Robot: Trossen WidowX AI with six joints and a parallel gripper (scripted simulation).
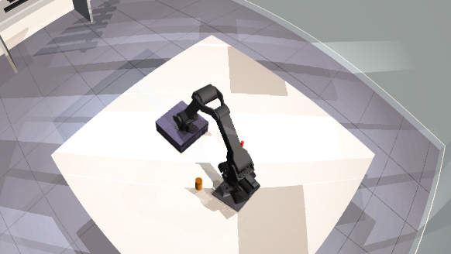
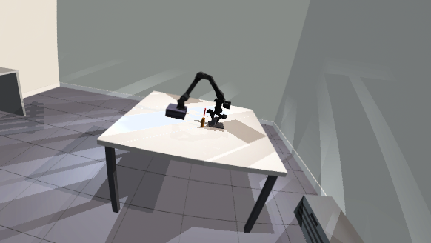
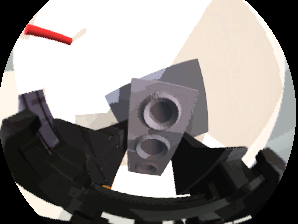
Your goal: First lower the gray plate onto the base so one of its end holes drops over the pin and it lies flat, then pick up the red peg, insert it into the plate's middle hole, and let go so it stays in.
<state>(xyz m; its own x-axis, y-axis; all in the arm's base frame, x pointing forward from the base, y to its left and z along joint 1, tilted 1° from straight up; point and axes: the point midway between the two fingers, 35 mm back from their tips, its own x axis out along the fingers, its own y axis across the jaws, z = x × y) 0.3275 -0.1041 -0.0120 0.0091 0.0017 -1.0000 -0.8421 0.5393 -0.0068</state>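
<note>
The gray plate is 3 cm above my gripper tip. From my gripper tip the other things lie so: orange cylinder: 12 cm behind, 7 cm to the right, 2 cm above; red peg: 8 cm behind, 19 cm to the left, 2 cm above; base: 2 cm ahead, 1 cm to the left, 1 cm below.
</note>
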